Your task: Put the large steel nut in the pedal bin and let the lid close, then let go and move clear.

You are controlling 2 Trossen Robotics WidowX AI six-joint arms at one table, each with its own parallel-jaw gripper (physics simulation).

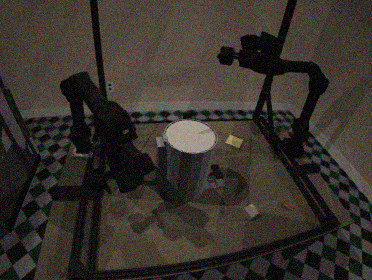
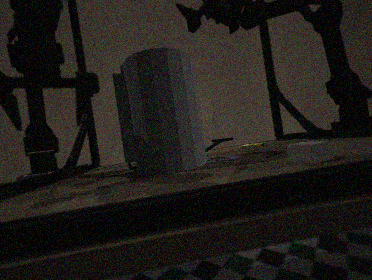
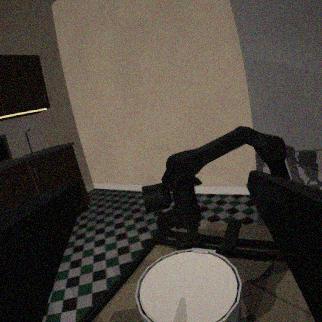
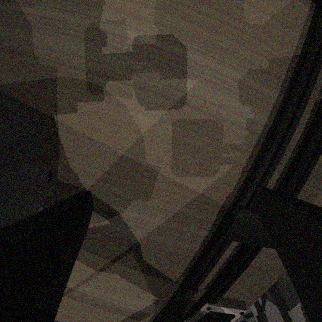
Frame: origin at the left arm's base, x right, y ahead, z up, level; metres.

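Where they show: left gripper, fingertip midpoint: (image 1: 229, 58) (image 3: 165, 183); right gripper, fingertip midpoint: (image 2: 50, 128) (image 4: 174, 197); left arm's base, link origin: (image 1: 294, 144) (image 2: 355, 119); right arm's base, link origin: (image 1: 84, 148) (image 2: 44, 172) (image 4: 212, 320).
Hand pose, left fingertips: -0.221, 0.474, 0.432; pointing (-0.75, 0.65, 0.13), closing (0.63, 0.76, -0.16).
Each offset is from my left fingertips to the top centre of the thing, as dx, dy, dz. Level surfaces: height alone.
The grey pedal bin {-0.097, +0.078, -0.226} (image 1: 185, 172) (image 2: 162, 111) stands in the middle of the table with its white lid {dz -0.228} (image 1: 190, 136) (image 3: 188, 284) closed. Its dark pedal {-0.047, -0.046, -0.428} (image 1: 216, 170) (image 2: 219, 141) sticks out at the lower right of its base. A small pale grey block {-0.196, -0.187, -0.451} (image 1: 251, 211), perhaps the steel nut, lies on the table in front of the bin to the right; the dim light hides any hole. My left gripper (image 1: 224, 55) (image 2: 190, 16) is open and empty, high above the bin's right. My right gripper (image 1: 127, 184) is open and empty, low beside the bin's left.
A flat yellow piece {+0.210, -0.141, -0.468} (image 1: 234, 141) lies behind the bin to the right. A small orange piece {-0.143, -0.363, -0.471} (image 1: 288, 206) lies near the right rail. A black frame (image 1: 290, 172) runs round the table, with tall posts at the back.
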